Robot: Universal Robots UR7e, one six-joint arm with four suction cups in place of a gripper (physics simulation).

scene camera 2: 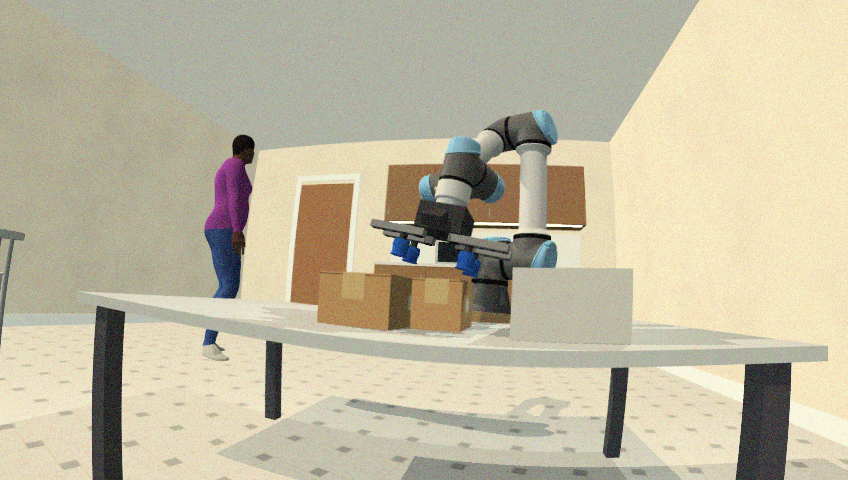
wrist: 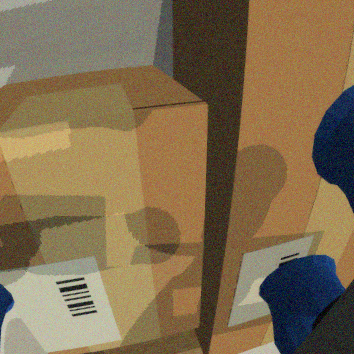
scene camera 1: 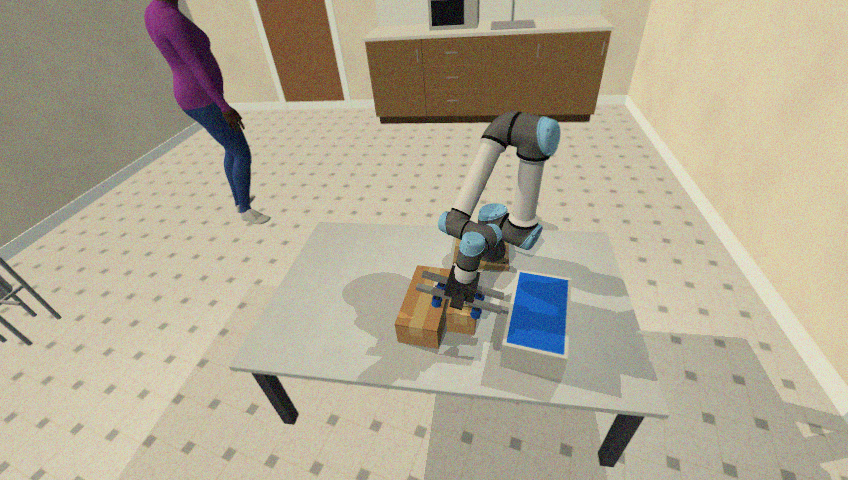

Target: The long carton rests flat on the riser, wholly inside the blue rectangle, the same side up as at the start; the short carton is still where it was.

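Pixels of known places: end effector, tool point: (scene camera 2: 434, 265) (wrist: 125, 237); arm's base, origin of the base link: (scene camera 2: 486, 312).
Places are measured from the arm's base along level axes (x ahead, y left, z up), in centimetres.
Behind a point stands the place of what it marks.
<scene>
The long carton (scene camera 1: 416, 309) {x 46.4, y -19.1, z 7.8 cm} (scene camera 2: 357, 303) {x 54.1, y -15.9, z 1.9 cm} (wrist: 267, 75) {x 46.7, y -10.7, z 7.7 cm} lies flat on the table, left of the short carton (scene camera 1: 462, 321) {x 45.3, y -2.4, z 4.3 cm} (scene camera 2: 438, 304) {x 45.3, y -2.6, z 2.6 cm} (wrist: 170, 150) {x 43.8, y -6.9, z 7.7 cm}, with a narrow gap between them. My gripper (scene camera 1: 458, 297) {x 42.4, y -4.7, z 10.6 cm} (scene camera 2: 434, 259) {x 42.4, y -4.7, z 10.6 cm} is open: its cups hold nothing and hang a little above the cartons. One pair is over the long carton, the other near the short carton's right side. Blue cups (wrist: 302, 295) also show in the wrist view, partly hiding the long carton's label. The riser (scene camera 1: 532, 361) {x 56.0, y 22.8, z 4.1 cm} (scene camera 2: 571, 306) {x 56.0, y 22.6, z 3.2 cm} stands to the right, with the blue rectangle (scene camera 1: 538, 309) {x 38.3, y 23.0, z 9.4 cm} on its top, bearing no carton.
The arm's base stands on a wooden plate (scene camera 1: 498, 267) {x 9.0, y 5.8, z -1.0 cm} behind the cartons. The grey table (scene camera 1: 309, 333) {x 58.8, y -59.4, z -2.6 cm} (scene camera 2: 238, 318) {x 68.8, y -32.5, z -2.7 cm} carries everything. A person (scene camera 1: 187, 65) (scene camera 2: 227, 202) stands on the floor behind the table's left side. Part of a stool (scene camera 1: 23, 297) shows at the far left.
</scene>
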